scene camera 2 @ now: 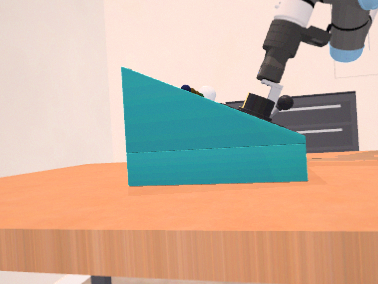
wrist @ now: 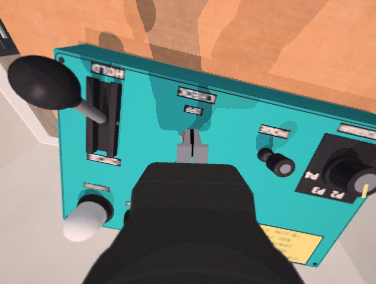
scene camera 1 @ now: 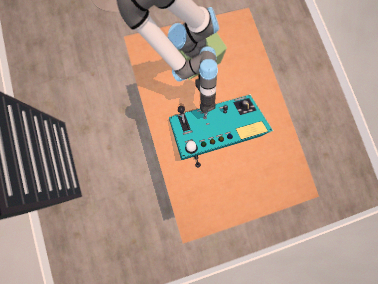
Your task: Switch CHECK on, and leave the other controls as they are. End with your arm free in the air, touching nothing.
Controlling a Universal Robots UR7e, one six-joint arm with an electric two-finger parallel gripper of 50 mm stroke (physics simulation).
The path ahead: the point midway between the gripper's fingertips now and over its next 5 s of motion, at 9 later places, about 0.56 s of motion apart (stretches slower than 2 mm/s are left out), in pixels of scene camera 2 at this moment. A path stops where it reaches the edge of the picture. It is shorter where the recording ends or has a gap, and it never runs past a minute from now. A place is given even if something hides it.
My gripper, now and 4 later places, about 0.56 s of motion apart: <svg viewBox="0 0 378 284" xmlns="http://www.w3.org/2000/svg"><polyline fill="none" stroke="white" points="267,112 279,100 284,90 299,72 301,70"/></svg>
